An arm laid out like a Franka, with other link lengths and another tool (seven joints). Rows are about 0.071 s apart.
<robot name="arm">
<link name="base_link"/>
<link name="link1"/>
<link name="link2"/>
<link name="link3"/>
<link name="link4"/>
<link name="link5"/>
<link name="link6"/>
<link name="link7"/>
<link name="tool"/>
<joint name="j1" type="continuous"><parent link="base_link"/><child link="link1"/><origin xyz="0 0 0.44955"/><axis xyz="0 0 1"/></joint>
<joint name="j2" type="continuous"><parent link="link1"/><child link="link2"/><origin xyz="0 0 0"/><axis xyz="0 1 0"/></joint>
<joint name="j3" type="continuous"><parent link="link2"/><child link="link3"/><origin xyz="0 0 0.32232"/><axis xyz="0 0 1"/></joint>
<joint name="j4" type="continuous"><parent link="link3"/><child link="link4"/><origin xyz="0.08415 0 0"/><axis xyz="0 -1 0"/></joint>
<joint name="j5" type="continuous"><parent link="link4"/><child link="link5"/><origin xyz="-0.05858 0 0.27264"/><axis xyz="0 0 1"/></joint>
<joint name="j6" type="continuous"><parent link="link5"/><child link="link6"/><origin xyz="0 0 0"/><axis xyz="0 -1 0"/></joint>
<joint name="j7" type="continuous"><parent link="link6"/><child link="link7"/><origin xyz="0.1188 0 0"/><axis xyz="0 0 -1"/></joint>
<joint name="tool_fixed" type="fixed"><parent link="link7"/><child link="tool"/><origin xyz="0.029 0.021 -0.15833" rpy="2.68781 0 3.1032"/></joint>
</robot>
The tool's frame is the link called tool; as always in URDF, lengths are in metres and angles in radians. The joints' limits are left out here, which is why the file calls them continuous.
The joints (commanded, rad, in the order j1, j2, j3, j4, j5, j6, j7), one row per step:
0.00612 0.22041 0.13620 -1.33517 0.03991 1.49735 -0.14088
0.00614 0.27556 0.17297 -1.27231 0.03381 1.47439 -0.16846
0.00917 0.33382 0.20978 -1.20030 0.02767 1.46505 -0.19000
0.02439 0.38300 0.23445 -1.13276 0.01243 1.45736 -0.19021
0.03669 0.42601 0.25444 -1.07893 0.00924 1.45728 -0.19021
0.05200 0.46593 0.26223 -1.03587 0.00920 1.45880 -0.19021
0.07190 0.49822 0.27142 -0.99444 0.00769 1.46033 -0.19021
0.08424 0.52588 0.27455 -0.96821 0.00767 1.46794 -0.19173
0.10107 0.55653 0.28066 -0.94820 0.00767 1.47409 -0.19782
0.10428 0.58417 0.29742 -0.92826 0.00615 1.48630 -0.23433
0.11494 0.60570 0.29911 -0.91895 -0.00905 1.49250 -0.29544
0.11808 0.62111 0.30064 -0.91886 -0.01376 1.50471 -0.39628
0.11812 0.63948 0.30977 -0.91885 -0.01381 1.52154 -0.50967
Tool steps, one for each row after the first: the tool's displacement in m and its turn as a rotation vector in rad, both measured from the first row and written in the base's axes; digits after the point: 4 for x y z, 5 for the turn. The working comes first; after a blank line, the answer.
Tool pose at each row, in the base's axes (x y z in m, rotation vector in rad; the steps are taken from these numbers as rounded here):
0.5500 0.1030 0.6450 0.34025 -2.90932 -0.77836
0.5586 0.1204 0.6376 0.42306 -2.86831 -0.78431
0.5698 0.1388 0.6337 0.50644 -2.84326 -0.80141
0.5791 0.1560 0.6320 0.55980 -2.83638 -0.80446
0.5870 0.1714 0.6293 0.60213 -2.82747 -0.82447
0.5943 0.1835 0.6235 0.62924 -2.81701 -0.84137
0.5987 0.1986 0.6214 0.66700 -2.80873 -0.85630
0.6038 0.2073 0.6163 0.68732 -2.80319 -0.86829
0.6067 0.2203 0.6066 0.71772 -2.78172 -0.87789
0.6099 0.2299 0.6006 0.78887 -2.75395 -0.89405
0.6109 0.2357 0.5911 0.88144 -2.71625 -0.87074
0.6107 0.2391 0.5833 1.01927 -2.65362 -0.85613
0.6100 0.2443 0.5751 1.17462 -2.57237 -0.85176

0.0086 0.0174 -0.0074 0.01088 0.01304 0.06231
0.0198 0.0358 -0.0113 0.02848 0.00691 0.11849
0.0291 0.0530 -0.0130 0.03395 -0.00519 0.15191
0.0370 0.0684 -0.0157 0.05030 -0.01536 0.17735
0.0443 0.0805 -0.0215 0.06390 -0.01872 0.19472
0.0487 0.0956 -0.0236 0.07665 -0.02795 0.21753
0.0538 0.1043 -0.0287 0.08623 -0.03292 0.22961
0.0567 0.1173 -0.0384 0.09637 -0.02746 0.25357
0.0599 0.1269 -0.0444 0.11399 -0.03472 0.30187
0.0609 0.1327 -0.0539 0.10799 -0.03697 0.37099
0.0607 0.1361 -0.0617 0.11369 -0.04462 0.47318
0.0600 0.1413 -0.0699 0.13045 -0.05542 0.59003

